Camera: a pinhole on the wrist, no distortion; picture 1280 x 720 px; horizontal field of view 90.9 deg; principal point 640.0 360.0 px. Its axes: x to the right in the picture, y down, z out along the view. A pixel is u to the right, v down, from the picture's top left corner.
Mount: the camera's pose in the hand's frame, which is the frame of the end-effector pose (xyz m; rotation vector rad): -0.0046 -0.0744 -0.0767 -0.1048 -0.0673 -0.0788
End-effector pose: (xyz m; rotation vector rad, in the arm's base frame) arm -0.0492 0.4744 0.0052 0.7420 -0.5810 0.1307
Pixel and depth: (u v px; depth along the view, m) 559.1 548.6 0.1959
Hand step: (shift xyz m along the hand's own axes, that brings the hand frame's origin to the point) -0.0371 0.0066 0.1099
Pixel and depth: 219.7 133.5 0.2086
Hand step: -0.1623 -0.1160 0.1280
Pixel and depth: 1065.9 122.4 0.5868
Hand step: 0.3349 -0.2607 0.5563
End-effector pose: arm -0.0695 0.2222 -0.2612 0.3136 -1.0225 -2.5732
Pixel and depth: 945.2 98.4 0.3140
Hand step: 0.1162 -0.1814 0.2590
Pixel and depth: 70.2 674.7 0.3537
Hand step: -0.3305 0.1626 0.2335
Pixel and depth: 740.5 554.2 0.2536
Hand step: 0.0261 0.0272 0.1699
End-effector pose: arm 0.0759 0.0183 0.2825 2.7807 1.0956 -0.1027
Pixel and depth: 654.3 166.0 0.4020
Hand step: -0.0310 -0.1548 0.3354
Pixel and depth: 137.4 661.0 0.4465
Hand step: -0.3695 0.2116 0.3193
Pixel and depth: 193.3 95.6 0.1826
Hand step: -0.1512 -0.1211 0.1031
